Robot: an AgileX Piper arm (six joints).
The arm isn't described. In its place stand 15 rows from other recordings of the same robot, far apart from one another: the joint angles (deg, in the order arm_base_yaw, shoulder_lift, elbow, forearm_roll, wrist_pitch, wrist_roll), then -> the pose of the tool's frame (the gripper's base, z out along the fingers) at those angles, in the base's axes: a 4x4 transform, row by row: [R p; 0 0 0 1], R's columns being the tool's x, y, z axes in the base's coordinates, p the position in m.
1.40 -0.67 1.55 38.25 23.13 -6.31 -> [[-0.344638, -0.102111, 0.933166, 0.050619], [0.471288, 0.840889, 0.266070, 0.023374], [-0.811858, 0.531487, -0.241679, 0.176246], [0, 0, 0, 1]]
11.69 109.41 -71.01 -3.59 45.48 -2.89 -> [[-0.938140, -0.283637, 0.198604, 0.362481], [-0.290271, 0.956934, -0.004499, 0.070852], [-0.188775, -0.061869, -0.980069, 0.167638], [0, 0, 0, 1]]
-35.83 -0.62 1.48 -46.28 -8.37 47.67 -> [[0.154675, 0.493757, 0.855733, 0.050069], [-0.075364, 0.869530, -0.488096, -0.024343], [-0.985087, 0.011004, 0.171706, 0.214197], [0, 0, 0, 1]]
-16.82 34.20 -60.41 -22.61 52.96 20.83 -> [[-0.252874, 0.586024, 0.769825, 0.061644], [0.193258, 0.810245, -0.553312, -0.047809], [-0.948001, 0.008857, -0.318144, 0.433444], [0, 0, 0, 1]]
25.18 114.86 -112.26 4.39 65.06 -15.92 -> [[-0.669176, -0.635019, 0.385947, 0.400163], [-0.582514, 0.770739, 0.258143, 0.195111], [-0.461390, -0.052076, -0.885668, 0.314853], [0, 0, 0, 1]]
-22.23 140.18 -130.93 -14.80 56.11 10.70 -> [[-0.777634, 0.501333, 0.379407, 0.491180], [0.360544, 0.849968, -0.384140, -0.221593], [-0.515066, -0.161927, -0.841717, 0.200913], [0, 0, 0, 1]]
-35.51 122.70 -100.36 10.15 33.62 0.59 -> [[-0.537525, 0.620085, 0.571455, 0.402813], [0.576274, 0.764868, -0.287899, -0.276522], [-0.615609, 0.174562, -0.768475, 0.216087], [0, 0, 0, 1]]
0.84 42.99 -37.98 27.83 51.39 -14.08 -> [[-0.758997, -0.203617, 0.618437, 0.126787], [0.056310, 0.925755, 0.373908, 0.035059], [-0.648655, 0.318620, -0.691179, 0.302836], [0, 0, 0, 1]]
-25.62 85.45 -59.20 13.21 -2.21 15.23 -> [[-0.050059, 0.527323, 0.848189, 0.309599], [0.551991, 0.722368, -0.416521, -0.149357], [-0.832346, 0.447342, -0.327239, 0.307389], [0, 0, 0, 1]]
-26.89 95.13 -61.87 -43.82 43.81 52.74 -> [[-0.572203, 0.808221, 0.139145, 0.275746], [0.594857, 0.525820, -0.607995, -0.188740], [-0.564560, -0.265125, -0.781653, 0.230313], [0, 0, 0, 1]]
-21.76 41.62 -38.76 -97.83 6.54 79.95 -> [[-0.098894, 0.465146, 0.879692, 0.139762], [-0.289894, 0.832215, -0.472632, -0.066843], [-0.951936, -0.301758, 0.052542, 0.375534], [0, 0, 0, 1]]
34.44 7.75 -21.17 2.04 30.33 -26.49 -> [[0.088175, -0.597902, 0.796705, 0.036499], [-0.446689, 0.691157, 0.568129, 0.027013], [-0.890334, -0.405974, -0.206133, 0.280663], [0, 0, 0, 1]]
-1.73 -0.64 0.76 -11.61 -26.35 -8.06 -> [[0.499589, 0.117884, 0.858204, 0.043270], [-0.331132, 0.941449, 0.063445, 0.006825], [-0.800476, -0.315876, 0.509373, 0.248032], [0, 0, 0, 1]]
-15.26 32.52 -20.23 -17.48 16.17 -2.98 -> [[-0.465150, 0.190332, 0.864528, 0.111618], [-0.223126, 0.919872, -0.322567, -0.038342], [-0.856651, -0.342941, -0.385410, 0.262279], [0, 0, 0, 1]]
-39.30 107.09 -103.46 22.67 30.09 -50.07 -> [[-0.546637, 0.246407, 0.800295, 0.359191], [-0.190360, 0.894134, -0.405324, -0.271271], [-0.815445, -0.373909, -0.441861, 0.369332], [0, 0, 0, 1]]
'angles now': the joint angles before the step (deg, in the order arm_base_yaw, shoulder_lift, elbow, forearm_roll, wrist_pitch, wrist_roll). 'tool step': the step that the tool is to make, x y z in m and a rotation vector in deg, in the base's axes. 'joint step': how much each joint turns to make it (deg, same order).
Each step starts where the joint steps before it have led.
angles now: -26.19, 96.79, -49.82, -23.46, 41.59, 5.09
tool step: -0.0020, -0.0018, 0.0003, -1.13, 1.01, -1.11
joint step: -0.01, 0.05, 0.00, -1.99, 1.07, 2.22
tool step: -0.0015, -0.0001, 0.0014, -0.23, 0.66, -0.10
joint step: 0.00, -0.26, -0.02, -0.34, 0.86, 0.06
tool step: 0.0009, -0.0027, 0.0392, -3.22, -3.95, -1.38
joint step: 0.01, -5.15, -3.51, -0.08, 4.11, 0.01
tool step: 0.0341, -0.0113, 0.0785, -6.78, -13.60, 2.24
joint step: 0.79, -2.36, -14.37, 0.82, 0.84, -2.39
